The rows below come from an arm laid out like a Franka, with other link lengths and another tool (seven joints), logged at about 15 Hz.
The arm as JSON. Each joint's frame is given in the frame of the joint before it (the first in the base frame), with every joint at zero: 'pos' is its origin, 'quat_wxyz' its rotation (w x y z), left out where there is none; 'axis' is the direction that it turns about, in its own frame. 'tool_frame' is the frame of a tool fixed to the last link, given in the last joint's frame.
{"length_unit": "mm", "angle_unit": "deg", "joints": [
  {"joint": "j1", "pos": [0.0, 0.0, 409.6], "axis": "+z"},
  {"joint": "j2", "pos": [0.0, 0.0, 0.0], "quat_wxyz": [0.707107, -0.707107, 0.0, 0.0], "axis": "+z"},
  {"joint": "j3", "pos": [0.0, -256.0, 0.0], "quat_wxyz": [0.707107, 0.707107, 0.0, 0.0], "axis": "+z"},
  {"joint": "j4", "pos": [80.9, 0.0, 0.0], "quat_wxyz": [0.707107, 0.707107, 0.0, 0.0], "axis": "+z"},
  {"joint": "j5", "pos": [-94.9, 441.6, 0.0], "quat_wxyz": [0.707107, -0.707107, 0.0, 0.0], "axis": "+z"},
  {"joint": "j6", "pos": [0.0, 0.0, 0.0], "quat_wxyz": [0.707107, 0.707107, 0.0, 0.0], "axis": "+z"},
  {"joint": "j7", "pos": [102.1, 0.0, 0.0], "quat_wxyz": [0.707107, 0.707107, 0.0, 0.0], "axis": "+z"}
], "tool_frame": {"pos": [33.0, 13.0, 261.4], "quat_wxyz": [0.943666, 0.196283, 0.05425, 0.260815]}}
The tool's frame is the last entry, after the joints.
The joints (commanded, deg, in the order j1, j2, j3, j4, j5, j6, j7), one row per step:
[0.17, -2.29, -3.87, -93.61, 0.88, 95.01, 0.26]
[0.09, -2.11, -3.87, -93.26, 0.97, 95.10, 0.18]
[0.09, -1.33, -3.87, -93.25, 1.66, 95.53, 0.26]
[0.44, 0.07, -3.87, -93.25, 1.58, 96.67, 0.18]
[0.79, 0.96, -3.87, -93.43, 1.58, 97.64, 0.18]
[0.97, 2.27, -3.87, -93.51, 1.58, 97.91, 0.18]
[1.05, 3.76, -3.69, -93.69, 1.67, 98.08, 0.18]
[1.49, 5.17, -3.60, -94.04, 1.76, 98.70, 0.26]
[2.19, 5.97, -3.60, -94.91, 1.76, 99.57, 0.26]
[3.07, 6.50, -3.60, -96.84, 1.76, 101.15, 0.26]
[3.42, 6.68, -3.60, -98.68, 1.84, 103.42, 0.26]
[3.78, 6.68, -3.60, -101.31, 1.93, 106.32, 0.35]
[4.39, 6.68, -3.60, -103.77, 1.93, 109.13, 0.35]
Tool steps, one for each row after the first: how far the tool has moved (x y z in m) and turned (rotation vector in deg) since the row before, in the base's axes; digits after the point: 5 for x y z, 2 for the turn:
[0.00167, -0.00060, 0.00178, 0.06, -0.27, 0.00]
[0.00330, 0.00278, -0.00792, 0.66, 0.30, -0.11]
[0.00723, 0.00341, -0.01342, -0.16, 0.27, 0.40]
[0.00500, 0.00387, -0.00987, -0.06, 0.10, 0.32]
[0.00229, 0.00209, -0.01572, -0.03, 1.12, 0.17]
[0.00123, 0.00347, -0.01922, 0.07, 1.50, 0.24]
[0.00215, 0.00655, -0.01899, 0.05, 1.14, 0.42]
[0.00057, 0.00826, -0.01643, -0.03, 0.80, 0.67]
[-0.00154, 0.01030, -0.02233, -0.03, 0.88, 0.83]
[0.00137, 0.00416, -0.01571, 0.05, -0.25, 0.26]
[-0.00039, 0.00413, -0.02008, 0.06, -0.27, 0.15]
[-0.00078, 0.00682, -0.01846, -0.03, -0.35, 0.52]

